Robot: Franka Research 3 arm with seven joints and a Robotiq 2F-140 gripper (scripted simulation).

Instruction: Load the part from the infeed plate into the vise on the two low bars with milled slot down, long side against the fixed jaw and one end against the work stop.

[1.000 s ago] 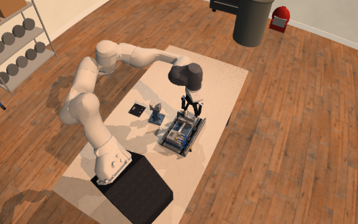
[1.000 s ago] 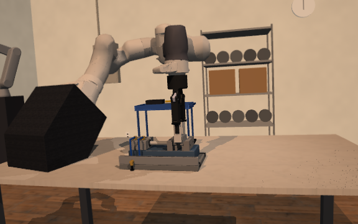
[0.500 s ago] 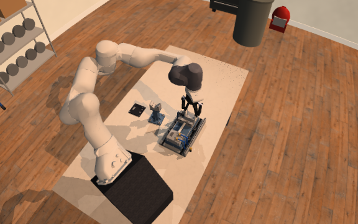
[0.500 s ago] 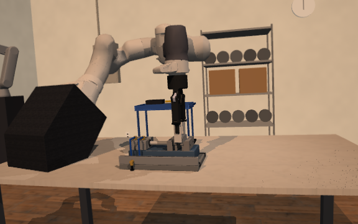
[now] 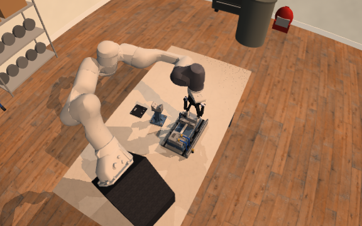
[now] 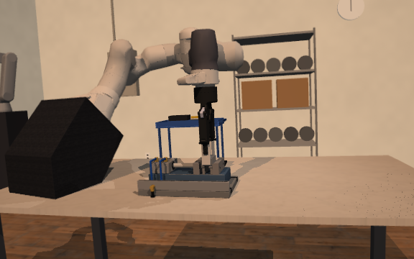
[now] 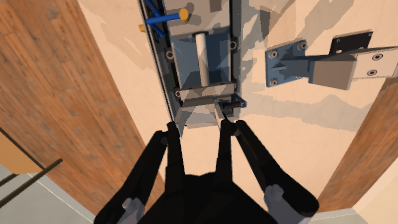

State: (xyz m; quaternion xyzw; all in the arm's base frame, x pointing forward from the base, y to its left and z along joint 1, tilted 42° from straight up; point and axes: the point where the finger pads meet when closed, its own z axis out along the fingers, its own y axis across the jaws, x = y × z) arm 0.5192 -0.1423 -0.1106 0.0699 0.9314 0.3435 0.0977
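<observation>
My gripper is now 30 mm above the part. Also, from my hand: vise: 80 mm below, 70 mm behind, 20 mm to the left; then dark infeed plate: 390 mm to the left, 120 mm below, 30 mm behind.
</observation>
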